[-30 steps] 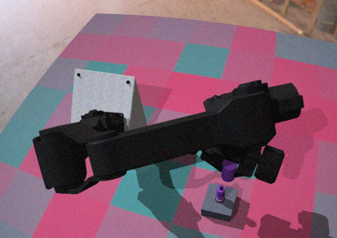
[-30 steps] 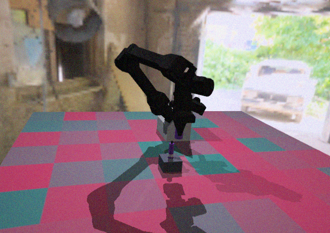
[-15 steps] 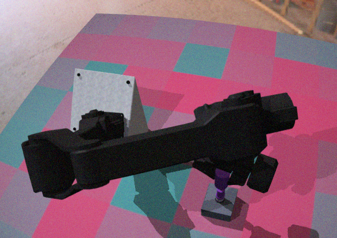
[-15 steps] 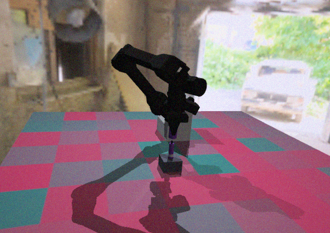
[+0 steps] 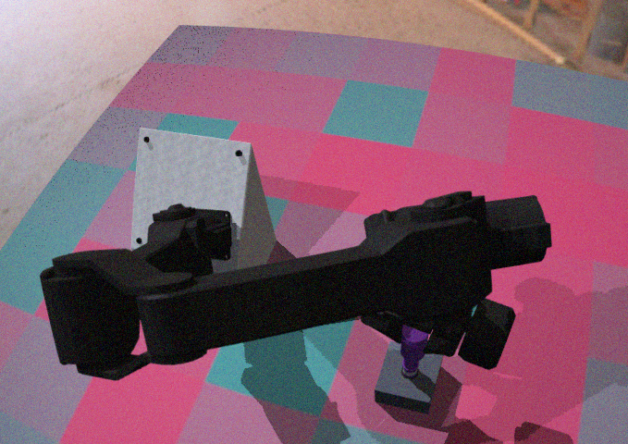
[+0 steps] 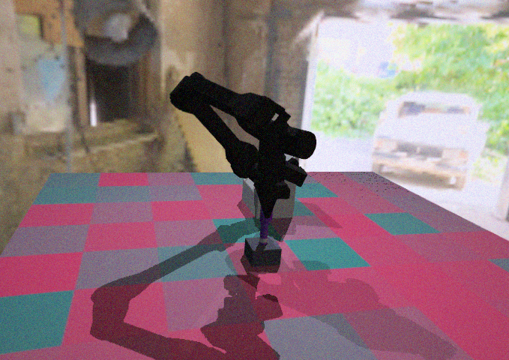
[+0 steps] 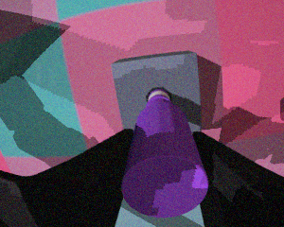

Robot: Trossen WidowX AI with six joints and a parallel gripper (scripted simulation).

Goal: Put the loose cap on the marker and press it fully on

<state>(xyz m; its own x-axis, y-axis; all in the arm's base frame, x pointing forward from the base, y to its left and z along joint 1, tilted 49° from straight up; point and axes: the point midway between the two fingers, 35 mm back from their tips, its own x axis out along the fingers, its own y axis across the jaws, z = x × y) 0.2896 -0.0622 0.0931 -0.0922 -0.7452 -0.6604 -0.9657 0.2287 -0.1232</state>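
Right now the dark holder block is 9 cm below my gripper tip. Also, from my gripper tip: purple cap 1 cm above.
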